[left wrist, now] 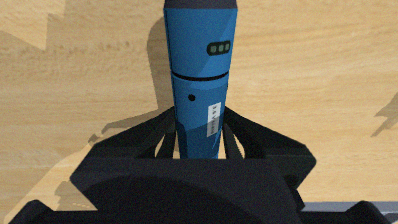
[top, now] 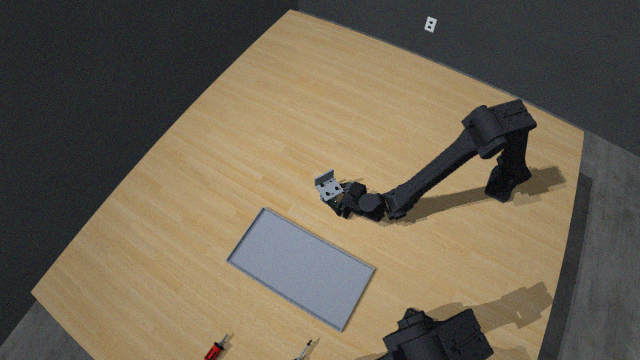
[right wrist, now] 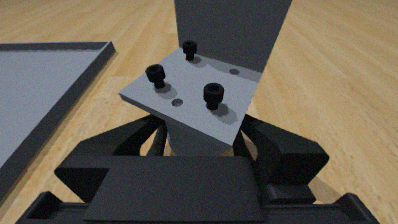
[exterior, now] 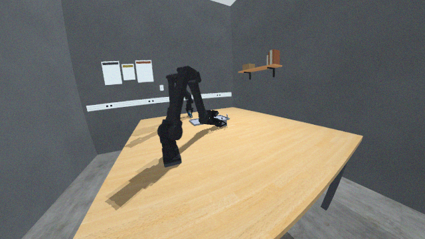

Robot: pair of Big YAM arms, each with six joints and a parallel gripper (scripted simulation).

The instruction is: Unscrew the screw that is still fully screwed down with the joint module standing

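The joint module lies 1 cm above my right hand. Also, from my right hand: grey bracket 5 cm above; grey tray 8 cm behind, 25 cm to the left, 2 cm below.
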